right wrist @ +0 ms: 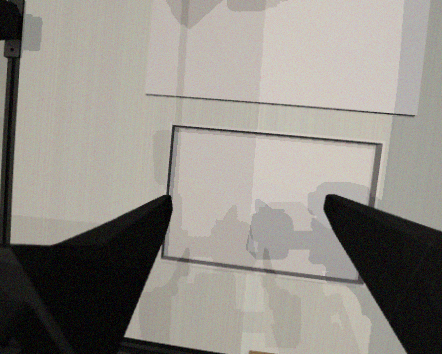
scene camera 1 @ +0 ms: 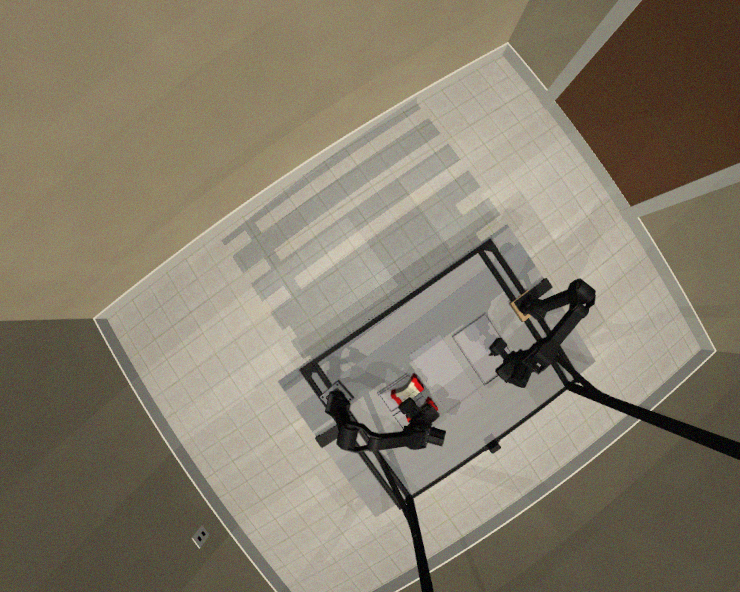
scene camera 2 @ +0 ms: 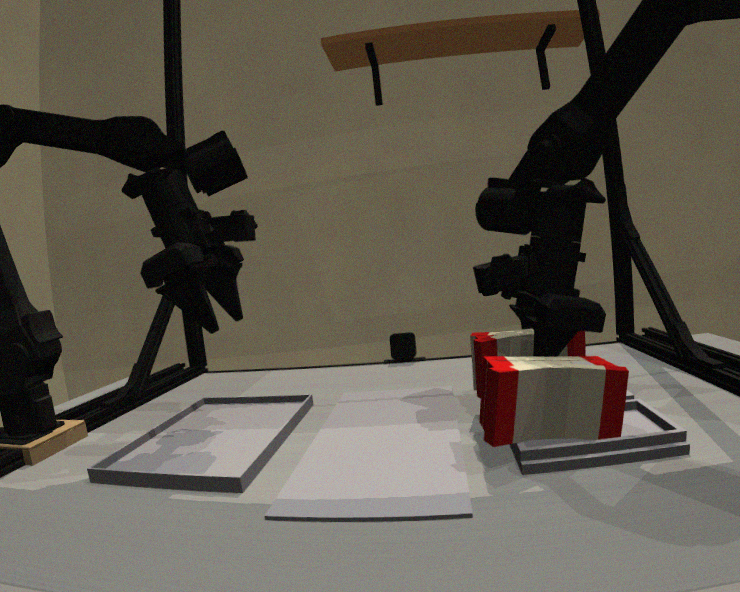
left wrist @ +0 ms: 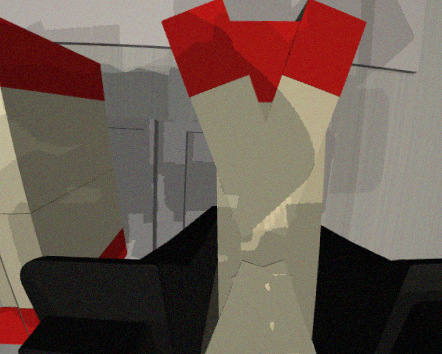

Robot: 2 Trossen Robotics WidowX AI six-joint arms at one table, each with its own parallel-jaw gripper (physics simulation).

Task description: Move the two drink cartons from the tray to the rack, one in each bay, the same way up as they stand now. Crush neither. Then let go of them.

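Seen in the pictures: left gripper, fingertip midpoint: (left wrist: 249, 214); right gripper, fingertip midpoint: (right wrist: 247, 201) (scene camera 1: 496, 363) (scene camera 2: 228, 325); left arm's base, origin of the base link: (scene camera 1: 336, 398); right arm's base, origin of the base link: (scene camera 1: 526, 305) (scene camera 2: 31, 431).
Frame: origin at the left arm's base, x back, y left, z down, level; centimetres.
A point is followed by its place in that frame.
Note:
Two cream drink cartons with red ends are in view. One carton (scene camera 2: 556, 402) @[y -14.7, x -24.4, z -0.8 cm] (scene camera 1: 407, 388) @[y -15.0, x -25.2, z -4.0 cm] (left wrist: 75, 158) @[y -19.4, x -25.6, z -1.2 cm] stands in the front bay of the low dark rack (scene camera 2: 585, 453) @[y -11.9, x -22.9, z 3.3 cm] (left wrist: 156, 182) @[y -21.8, x -23.7, z 3.1 cm]. My left gripper (scene camera 2: 556, 337) (scene camera 1: 421, 412) @[y -27.2, x -22.3, z -0.3 cm] (left wrist: 249, 214) @[y -27.2, x -22.3, z -0.3 cm] is shut on the other carton (scene camera 2: 503, 343) @[y -25.3, x -26.3, z -4.6 cm] (left wrist: 262, 158) @[y -26.8, x -25.5, z -5.3 cm], held just behind the first one over the rack. Its underside is hidden. My right gripper (scene camera 2: 217, 311) @[y -29.9, x -58.2, z -9.0 cm] (scene camera 1: 498, 348) (right wrist: 247, 201) @[y -29.9, x -58.2, z -9.0 cm] is open and empty, hanging above the flat tray (scene camera 2: 162, 478) @[y -13.9, x -61.5, z 3.3 cm] (right wrist: 272, 134) @[y -25.9, x -52.1, z 3.1 cm], which holds nothing.
A pale mat (scene camera 2: 379, 464) @[y -16.5, x -41.0, z 4.0 cm] lies between the tray and the rack. Black frame posts (scene camera 2: 174, 88) @[y -63.4, x -77.9, z -56.0 cm] stand at the table's corners. A small black block (scene camera 2: 403, 347) @[y -59.7, x -36.0, z 1.4 cm] sits at the far edge. A wooden shelf (scene camera 2: 450, 38) hangs on the wall.

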